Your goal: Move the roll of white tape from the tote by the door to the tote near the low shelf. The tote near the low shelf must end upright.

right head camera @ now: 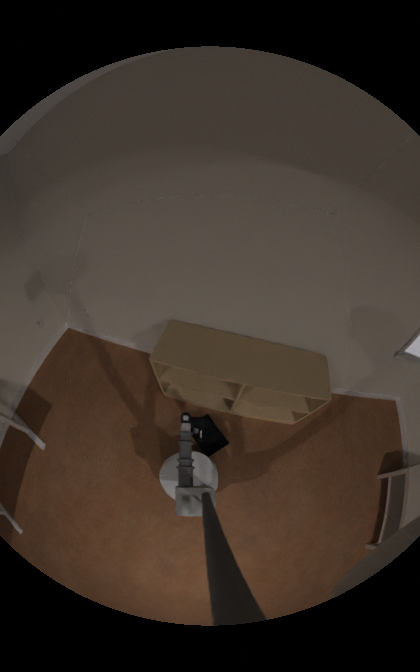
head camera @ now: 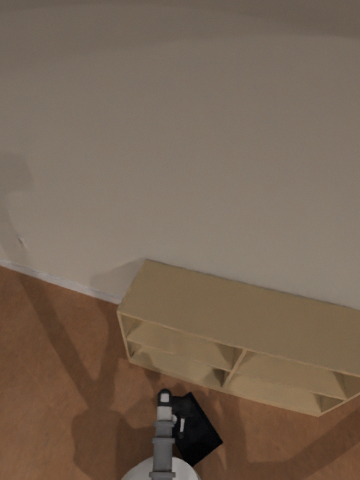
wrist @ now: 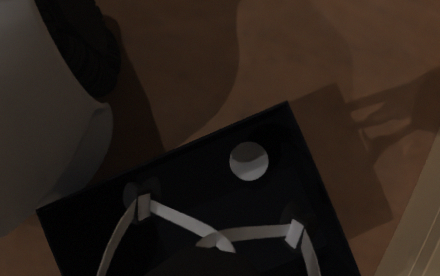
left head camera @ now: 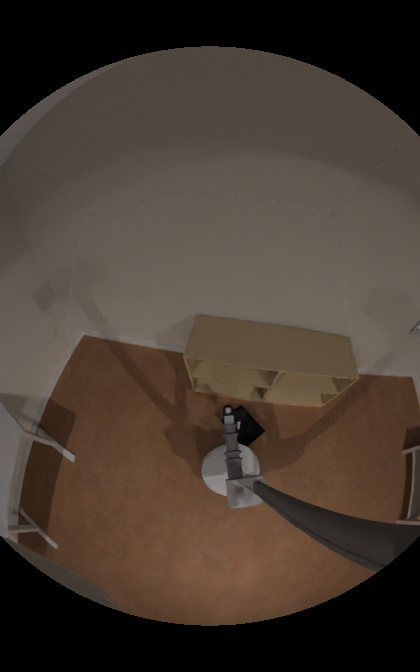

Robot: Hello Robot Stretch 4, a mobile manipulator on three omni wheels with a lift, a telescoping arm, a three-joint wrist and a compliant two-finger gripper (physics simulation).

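Places are measured from the robot's base along level axes (x right, y ahead, z up), in metres.
Pixels of known places: gripper, fingertip midpoint: (head camera: 180, 420) (wrist: 220, 205).
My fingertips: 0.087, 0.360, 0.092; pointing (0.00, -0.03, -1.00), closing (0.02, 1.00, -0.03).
For each thing: its top centre in the pictures, then the offset to it from my fingertips, as dx, dy, dz. Level surfaces: height alone.
- black tote, middle of its top: (wrist: 190, 248) (head camera: 190, 426) +0.054, -0.024, -0.019
- white tape, middle of its top: (wrist: 248, 161) -0.042, +0.025, -0.092
- low shelf, its level: dz +0.492
The black tote (head camera: 202, 442) (left head camera: 252, 429) (right head camera: 212, 441) (wrist: 320, 195) stands upright on the floor in front of the low shelf. The roll of white tape (wrist: 249, 161) shows as a pale round shape inside this tote, near its upper right corner in the wrist view. My gripper (wrist: 220, 205) (head camera: 181, 425) is open above the tote, with its fingertips spread apart and the tape off to one side, not between them. The arm hides part of the tote in the head views. The tote by the door does not show.
The low shelf (head camera: 240, 320) (left head camera: 270, 347) (right head camera: 240, 355) stands against the wall just beyond the tote. My round base (left head camera: 215, 465) (right head camera: 172, 475) is close on the tote's other side. White legs (left head camera: 55, 445) stand at the left, and a wooden-framed piece (right head camera: 387, 510) at the right.
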